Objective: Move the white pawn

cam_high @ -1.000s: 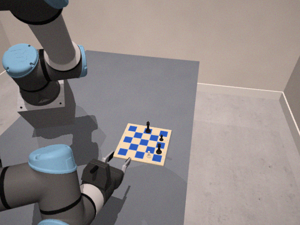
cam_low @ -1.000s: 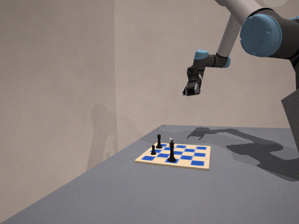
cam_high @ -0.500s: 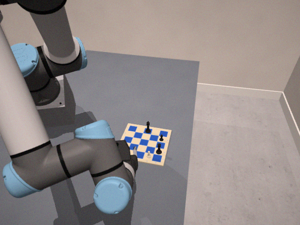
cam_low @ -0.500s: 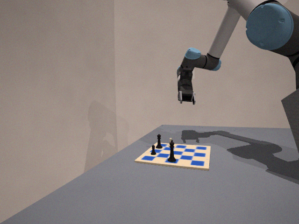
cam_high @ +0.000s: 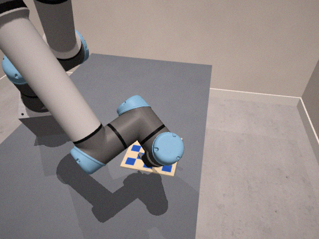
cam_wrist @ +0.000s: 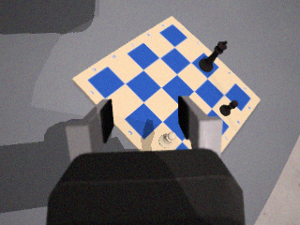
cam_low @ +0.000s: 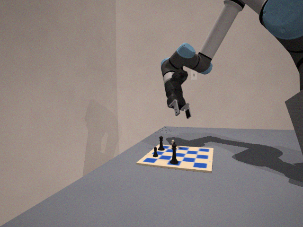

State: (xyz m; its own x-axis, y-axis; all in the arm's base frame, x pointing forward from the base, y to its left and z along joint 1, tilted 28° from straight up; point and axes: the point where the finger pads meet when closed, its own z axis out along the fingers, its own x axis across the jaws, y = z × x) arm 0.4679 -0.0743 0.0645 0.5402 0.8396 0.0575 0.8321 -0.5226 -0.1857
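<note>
My hand is 120 mm above the white pawn, 60 mm to the right of it and 20 mm short of it. From my hand the other things lie so: black pawn (170 mm to the left, 120 mm below, 50 mm ahead); then chessboard (140 mm below, 130 mm to the left, 20 mm behind); then queen (110 mm below, 90 mm to the left, 60 mm ahead).
</note>
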